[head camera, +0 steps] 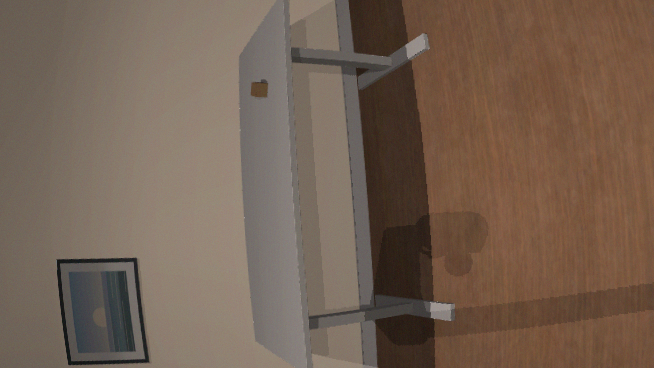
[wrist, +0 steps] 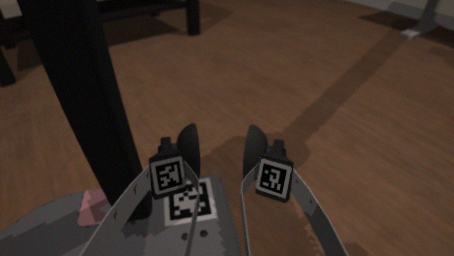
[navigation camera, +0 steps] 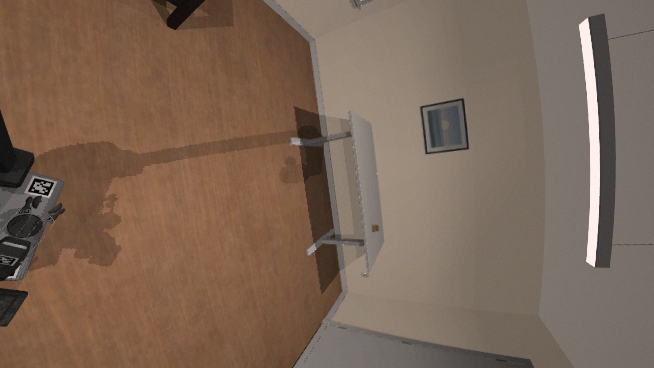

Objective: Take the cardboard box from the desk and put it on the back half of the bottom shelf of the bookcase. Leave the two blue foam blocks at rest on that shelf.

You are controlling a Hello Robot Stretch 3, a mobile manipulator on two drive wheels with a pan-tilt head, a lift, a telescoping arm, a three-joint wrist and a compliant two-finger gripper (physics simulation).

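Pixels of known places: gripper, between the fingertips: (wrist: 222,143) (navigation camera: 50,199); robot's base, origin of its link: (navigation camera: 25,223).
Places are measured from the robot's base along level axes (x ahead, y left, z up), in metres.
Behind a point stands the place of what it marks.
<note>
The cardboard box (head camera: 259,90) @[x 2.028, y 0.293, z 0.756 m] (navigation camera: 375,228) @[x 2.029, y 0.286, z 0.756 m] is small and brown and sits on the grey desk (head camera: 270,175) @[x 1.878, y 0.621, z 0.720 m] (navigation camera: 367,172) @[x 1.819, y 0.832, z 0.720 m], near one end of its top. A small grey thing shows right beside the box in the head view. My gripper (wrist: 222,143) @[x 0.031, y 0.091, z 0.284 m] is open, with floor and part of my base showing between and below its fingers in the wrist view. It is far from the desk, across the floor. The bookcase and the two blue foam blocks do not show in the three views.
A framed picture (head camera: 102,311) @[x 2.082, y 1.385, z 1.517 m] (navigation camera: 444,126) @[x 2.076, y 1.396, z 1.526 m] hangs on the wall by the desk. Dark furniture with legs (navigation camera: 185,14) @[x 0.123, y 1.218, z 0.166 m] (wrist: 193,17) @[x 0.109, y 1.210, z 0.095 m] stands on the floor off to one side. My black mast (wrist: 85,90) @[x -0.062, y 0.116, z 0.328 m] rises beside the gripper. A grey door (navigation camera: 425,350) @[x 2.420, y -0.899, z 1.210 m] shows past the room's corner.
</note>
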